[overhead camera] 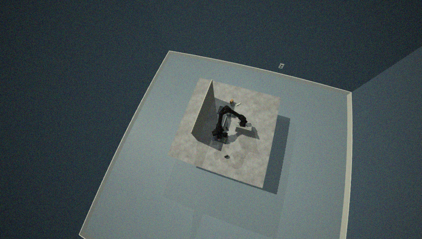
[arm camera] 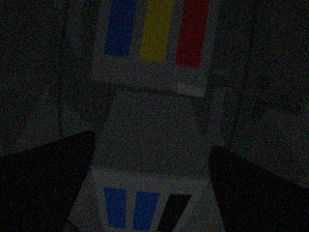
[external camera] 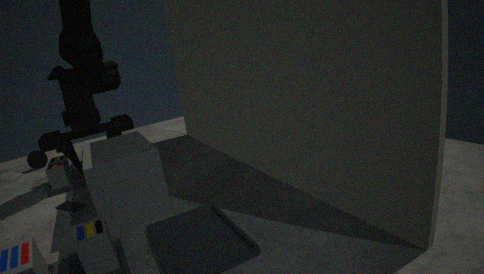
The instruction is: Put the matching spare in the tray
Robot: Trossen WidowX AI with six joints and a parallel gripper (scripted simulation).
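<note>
My gripper tip is 3 cm below the grey spare block. The rest, counted from my gripper tip: dark flat tray: 3 cm ahead, 36 cm to the right, 2 cm below; upright wall: 24 cm ahead, 22 cm to the right, 21 cm above.
</note>
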